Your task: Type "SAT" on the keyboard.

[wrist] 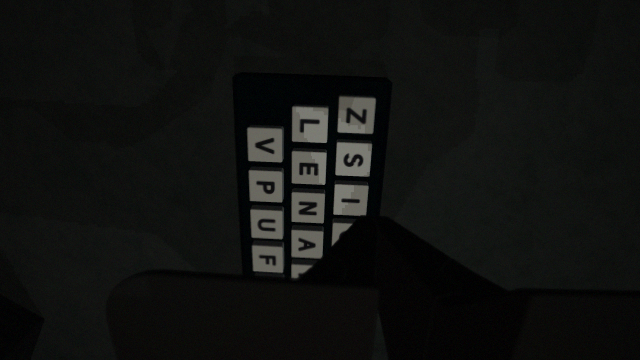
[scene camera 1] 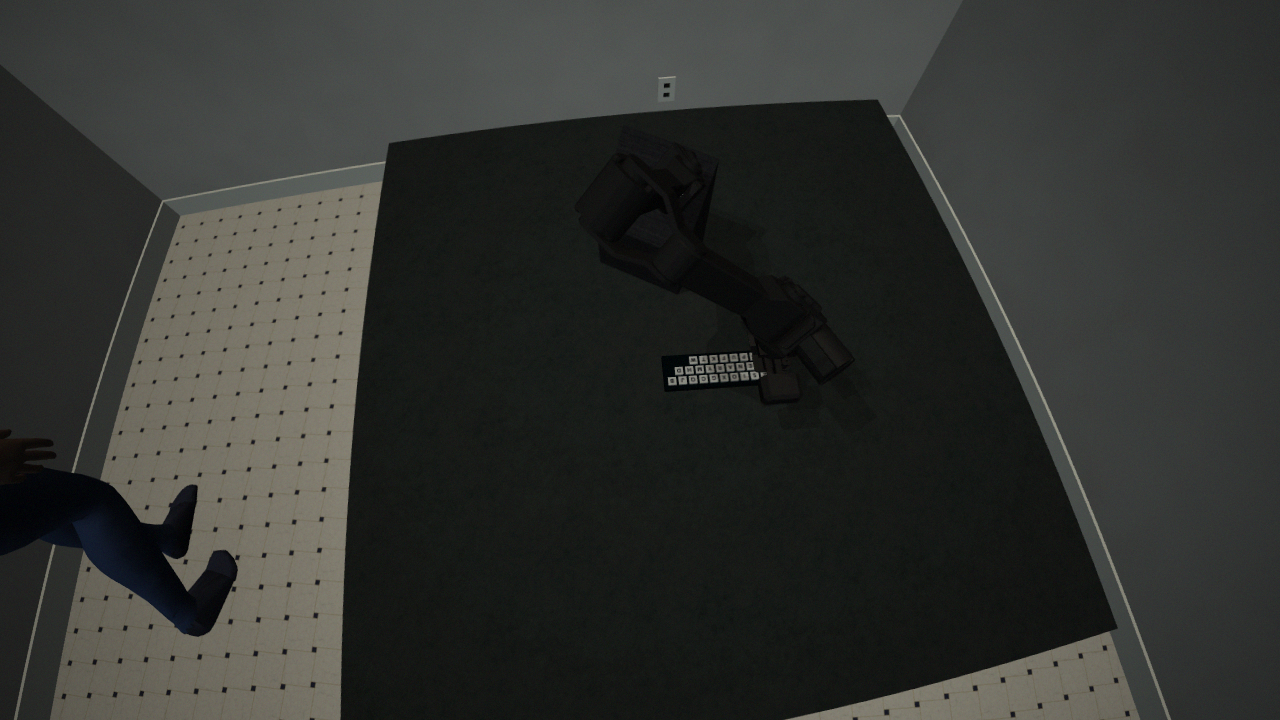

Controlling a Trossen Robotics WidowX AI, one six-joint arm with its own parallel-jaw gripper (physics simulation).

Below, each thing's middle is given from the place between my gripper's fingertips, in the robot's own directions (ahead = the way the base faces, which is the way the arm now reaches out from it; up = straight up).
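Black keyboard [scene camera 1: 724, 369]: my hand 40 mm past it, 50 mm to the left of it, 60 mm above it.
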